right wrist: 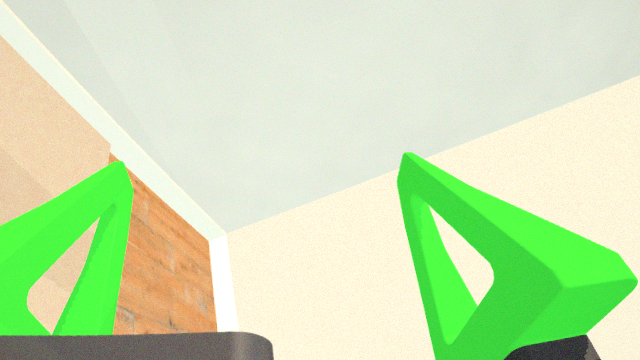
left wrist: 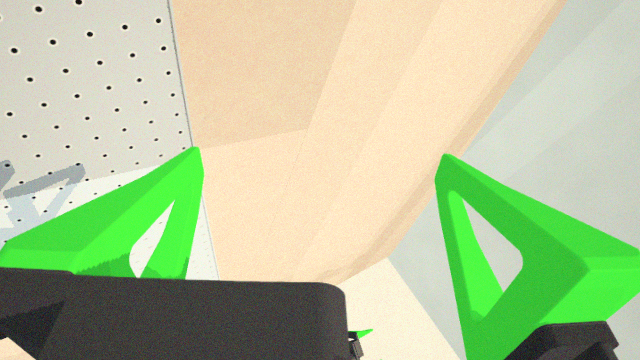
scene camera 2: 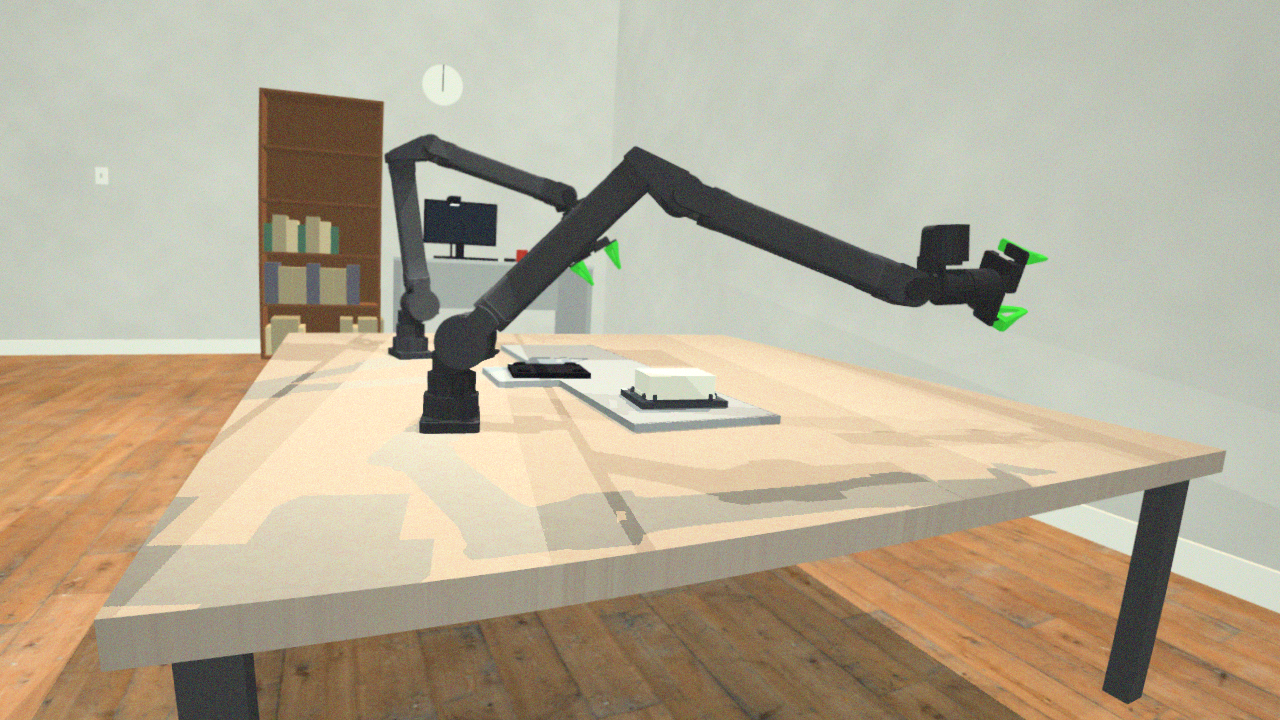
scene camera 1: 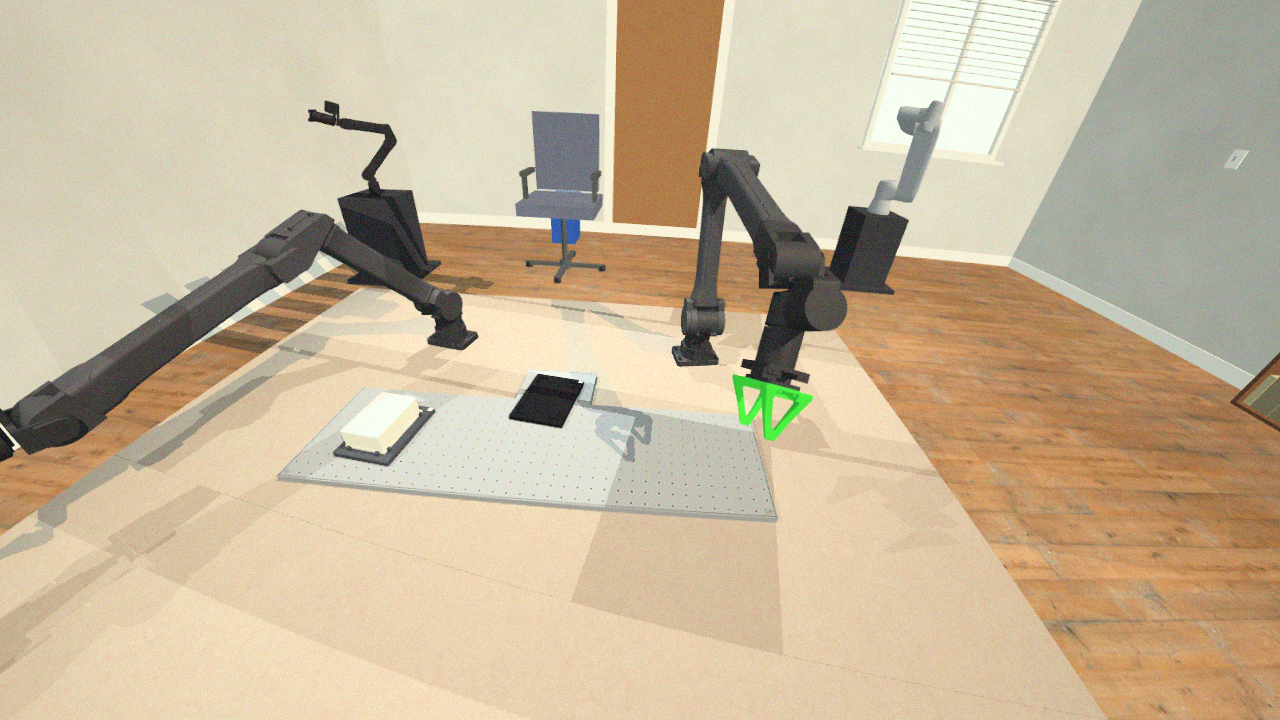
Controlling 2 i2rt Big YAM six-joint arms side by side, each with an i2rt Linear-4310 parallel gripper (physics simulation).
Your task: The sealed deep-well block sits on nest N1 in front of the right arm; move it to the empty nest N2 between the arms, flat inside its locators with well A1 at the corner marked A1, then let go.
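Note:
The white sealed deep-well block (scene camera 1: 383,422) (scene camera 2: 674,383) sits flat on the dark nest N1 (scene camera 1: 362,455) (scene camera 2: 698,405), at the left end of the board in scene camera 1. The dark nest N2 (scene camera 1: 546,401) (scene camera 2: 549,370) is empty, near the board's back edge. The mark A1 cannot be made out. My left gripper (scene camera 1: 758,431) (scene camera 2: 605,275) (left wrist: 322,162) is open and empty, above the board's right end in scene camera 1. My right gripper (scene camera 2: 1022,291) (right wrist: 266,170) is open and empty, raised well away from the block.
A grey perforated board (scene camera 1: 680,465) (scene camera 2: 657,424) (left wrist: 107,75) lies on the wooden table (scene camera 1: 429,608) (scene camera 2: 805,510). A pale plate (scene camera 1: 588,386) lies under N2. The right arm (scene camera 1: 170,331) (scene camera 2: 778,232) reaches out at the left of scene camera 1.

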